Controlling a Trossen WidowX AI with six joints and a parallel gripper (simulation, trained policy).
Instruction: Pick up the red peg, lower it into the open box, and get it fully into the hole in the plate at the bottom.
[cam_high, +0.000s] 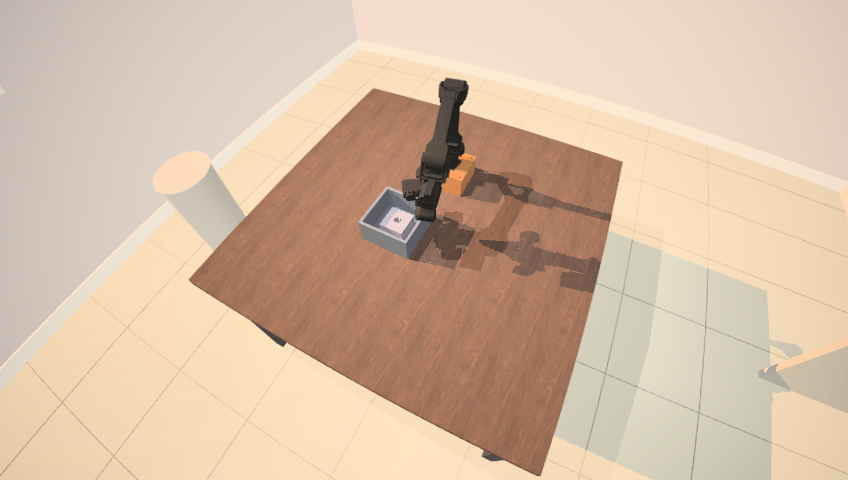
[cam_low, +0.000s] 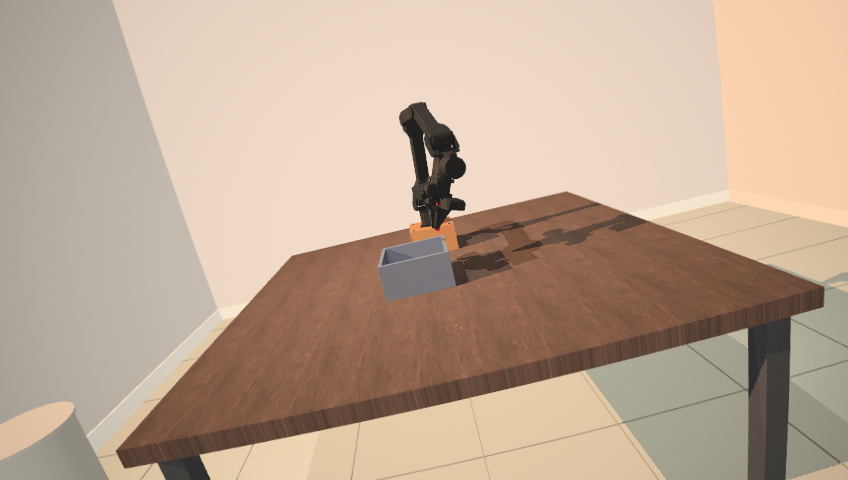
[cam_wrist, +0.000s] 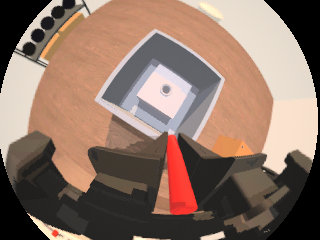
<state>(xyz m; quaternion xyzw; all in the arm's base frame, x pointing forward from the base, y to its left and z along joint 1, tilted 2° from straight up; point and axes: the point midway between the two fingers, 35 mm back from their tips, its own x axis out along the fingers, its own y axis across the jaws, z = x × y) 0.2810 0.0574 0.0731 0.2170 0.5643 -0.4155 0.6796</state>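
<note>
The red peg lies 30 mm above my gripper tip, 20 mm to the left of it and 10 mm behind it. Also, from my gripper tip: grey box (110 mm below, 70 mm to the right, 40 mm ahead); pale plate (90 mm below, 70 mm to the right, 40 mm ahead).
</note>
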